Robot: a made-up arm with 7 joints.
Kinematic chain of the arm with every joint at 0, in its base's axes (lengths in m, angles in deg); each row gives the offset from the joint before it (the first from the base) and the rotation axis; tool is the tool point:
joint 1: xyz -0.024 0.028 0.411 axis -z
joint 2: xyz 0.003 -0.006 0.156 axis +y
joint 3: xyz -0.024 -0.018 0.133 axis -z
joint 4: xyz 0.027 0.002 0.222 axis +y
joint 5: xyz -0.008 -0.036 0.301 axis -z
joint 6: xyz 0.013 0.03 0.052 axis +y
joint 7: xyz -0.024 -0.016 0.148 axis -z
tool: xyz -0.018 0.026 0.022
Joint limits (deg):
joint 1: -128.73..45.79
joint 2: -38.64..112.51
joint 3: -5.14..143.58
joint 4: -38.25..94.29
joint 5: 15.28..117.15
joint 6: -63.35..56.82
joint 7: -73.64..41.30
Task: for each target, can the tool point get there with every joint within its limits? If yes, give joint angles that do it. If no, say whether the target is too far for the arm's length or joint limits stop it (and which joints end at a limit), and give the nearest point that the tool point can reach.
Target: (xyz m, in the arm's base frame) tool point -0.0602 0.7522 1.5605
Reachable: no: too far | nearest point -0.0504 0.5563 1.2906 | short by 0.334 m
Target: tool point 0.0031 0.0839 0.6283
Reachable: no: joint limits stop it (at a limit: joint 3, joint 4, joint 5, joint 6) | nearest point 0.1131 0.3108 0.8906 | short by 0.364 m
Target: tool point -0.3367 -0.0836 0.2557
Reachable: no: joint limits stop it (at a limit: joint 1, joint 2, joint 4, joint 6, joint 7) | nearest point -0.2280 -0.2127 0.1688 | short by 0.190 m
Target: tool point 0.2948 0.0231 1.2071
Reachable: yes | joints -0.18 -2.70 13.03 62.17 52.56 -51.21 -42.34
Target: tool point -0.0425 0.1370 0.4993
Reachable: no: joint limits stop it (at a limit: joint 3, joint 4, joint 5, joint 6) | nearest point -0.0881 0.4056 0.3276 | short by 0.322 m
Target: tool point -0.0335 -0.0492 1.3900
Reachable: yes | joints -61.39 -10.36 120.45 -6.52 67.02 -31.84 -8.56
